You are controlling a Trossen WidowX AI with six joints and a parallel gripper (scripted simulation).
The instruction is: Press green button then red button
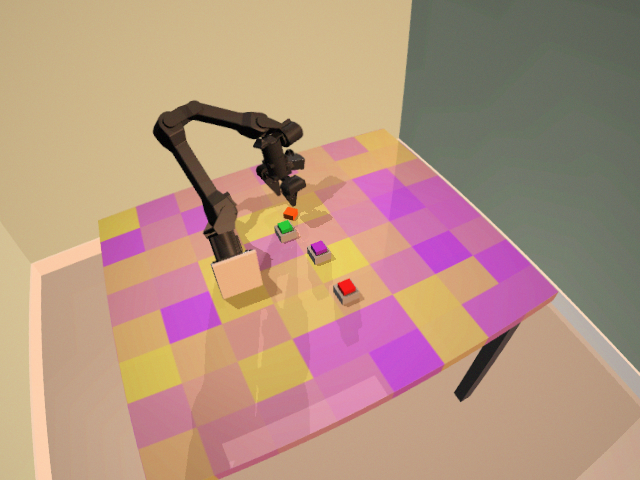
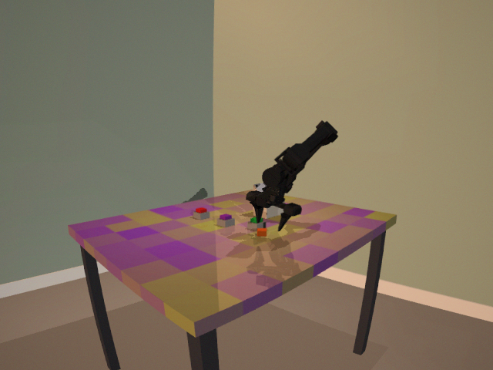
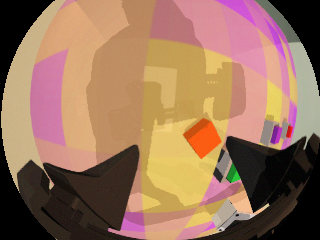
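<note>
My gripper tip is 3 cm to the left of the orange block and 3 cm above it. Also, from my gripper tip: red button: 36 cm to the right; then purple button: 21 cm to the right; then green button: 10 cm to the right, 5 cm behind.
</note>
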